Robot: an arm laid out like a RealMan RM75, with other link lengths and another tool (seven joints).
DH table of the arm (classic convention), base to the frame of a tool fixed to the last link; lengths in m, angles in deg. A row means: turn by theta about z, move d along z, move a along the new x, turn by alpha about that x. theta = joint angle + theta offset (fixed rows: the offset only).
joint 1: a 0  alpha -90  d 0.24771  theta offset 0
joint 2: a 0  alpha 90  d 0  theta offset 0
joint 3: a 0  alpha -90  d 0.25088  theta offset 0
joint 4: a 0  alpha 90  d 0  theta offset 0
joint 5: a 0  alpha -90  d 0.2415  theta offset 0
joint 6: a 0  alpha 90  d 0  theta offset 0
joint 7: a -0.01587  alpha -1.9  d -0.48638  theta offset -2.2
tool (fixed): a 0  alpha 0  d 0.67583  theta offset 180
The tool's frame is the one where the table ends.
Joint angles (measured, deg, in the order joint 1, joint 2, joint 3, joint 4, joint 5, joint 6, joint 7), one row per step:
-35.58, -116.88, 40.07, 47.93, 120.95, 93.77, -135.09
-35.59, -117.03, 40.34, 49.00, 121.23, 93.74, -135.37
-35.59, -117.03, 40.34, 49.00, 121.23, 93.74, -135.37
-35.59, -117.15, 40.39, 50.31, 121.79, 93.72, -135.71
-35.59, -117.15, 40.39, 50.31, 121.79, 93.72, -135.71
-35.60, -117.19, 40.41, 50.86, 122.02, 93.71, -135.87
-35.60, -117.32, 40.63, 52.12, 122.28, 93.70, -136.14
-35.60, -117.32, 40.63, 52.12, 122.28, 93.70, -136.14
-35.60, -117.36, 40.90, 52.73, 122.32, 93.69, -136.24
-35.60, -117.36, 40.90, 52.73, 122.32, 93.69, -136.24
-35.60, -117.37, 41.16, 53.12, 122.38, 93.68, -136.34
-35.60, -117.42, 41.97, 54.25, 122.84, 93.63, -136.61
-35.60, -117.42, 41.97, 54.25, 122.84, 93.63, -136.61
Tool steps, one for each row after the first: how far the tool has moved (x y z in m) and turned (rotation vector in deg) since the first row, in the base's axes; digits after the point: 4 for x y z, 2 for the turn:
0.0017, 0.0011, 0.0012, 0.27, 0.68, -0.42
0.0017, 0.0011, 0.0012, 0.27, 0.68, -0.42
0.0026, 0.0026, 0.0037, 0.76, 1.60, -0.76
0.0026, 0.0026, 0.0037, 0.76, 1.60, -0.76
0.0031, 0.0033, 0.0049, 0.97, 1.99, -0.89
0.0051, 0.0046, 0.0071, 1.44, 2.72, -1.40
0.0051, 0.0046, 0.0071, 1.44, 2.72, -1.40
0.0063, 0.0052, 0.0079, 1.61, 3.10, -1.77
0.0063, 0.0052, 0.0079, 1.61, 3.10, -1.77
0.0071, 0.0055, 0.0082, 1.65, 3.42, -2.01
0.0087, 0.0060, 0.0086, 1.63, 4.62, -2.68
0.0087, 0.0060, 0.0086, 1.63, 4.62, -2.68

